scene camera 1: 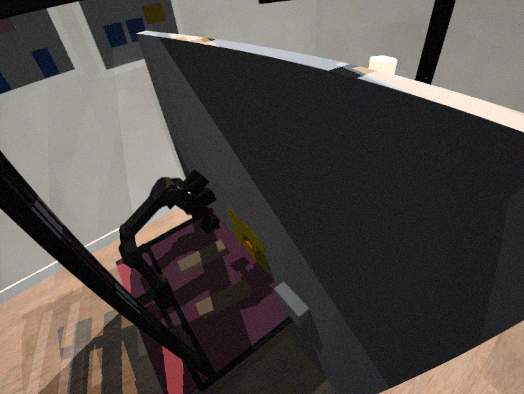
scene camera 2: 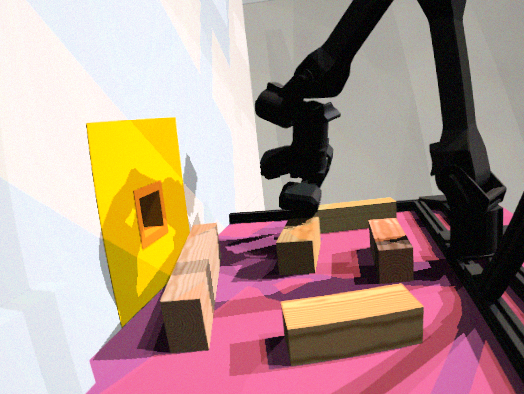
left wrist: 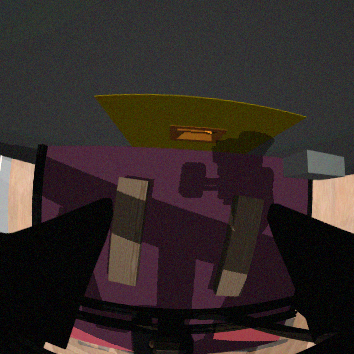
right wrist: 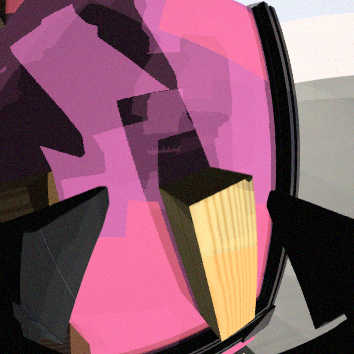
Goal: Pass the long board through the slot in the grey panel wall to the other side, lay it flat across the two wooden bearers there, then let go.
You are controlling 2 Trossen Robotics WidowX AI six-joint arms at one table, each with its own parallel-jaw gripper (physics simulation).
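Seen in the pictures: left gripper, fingertip midpoint: [left wrist: 194, 210]; right gripper, fingertip midpoint: [scene camera 2: 306, 214] [right wrist: 191, 197]; left arm's base at its link origin: [scene camera 1: 166, 301] [left wrist: 170, 323]; right arm's base at its link origin: [scene camera 2: 478, 251].
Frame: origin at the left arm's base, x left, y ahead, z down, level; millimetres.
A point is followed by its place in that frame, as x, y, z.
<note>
My left gripper [scene camera 1: 211, 224] @(4, 318, -295) [left wrist: 194, 210] @(4, 318, -295) is open and empty above two wooden bearers [scene camera 1: 190, 263] @(96, 172, -19) [left wrist: 125, 260] @(105, 179, -19), [scene camera 1: 204, 306] @(-130, 127, -19) [left wrist: 232, 282] @(-133, 132, -19) lying parallel. The slot's orange rim [scene camera 2: 139, 215] @(-60, 485, -94) [left wrist: 180, 133] @(4, 440, -63) is in a yellow plate [scene camera 1: 239, 227] @(32, 430, -141) [scene camera 2: 110, 160] @(-112, 484, -170) [left wrist: 150, 112] @(49, 432, -167) on the grey panel wall [scene camera 1: 350, 200] @(-472, 433, -675) [scene camera 2: 50, 75] @(-211, 483, -264) [left wrist: 150, 45] @(38, 432, -289). My right gripper [scene camera 2: 300, 204] @(234, 663, -18) [right wrist: 191, 197] @(234, 663, -18) is open, low near the back wooden piece [scene camera 2: 357, 217] @(243, 754, -3) [right wrist: 227, 270] @(254, 718, -25), which lies apart beyond its fingers. A lengthy piece [scene camera 2: 186, 325] @(-199, 585, -10) lies beside the wall. Which piece is the long board I cannot tell.
On the right arm's side, a front block [scene camera 2: 352, 325] @(-212, 741, -13) and two shorter-looking blocks [scene camera 2: 296, 255] @(21, 666, -8) [scene camera 2: 392, 262] @(-36, 792, -8) lie on the pink table top [scene camera 2: 240, 320] @(-126, 618, 19). A grey block [scene camera 1: 291, 300] @(-350, 403, -81) [left wrist: 325, 164] @(-333, 405, -81) juts from the wall beside the bearers' table. Black rails edge both tables.
</note>
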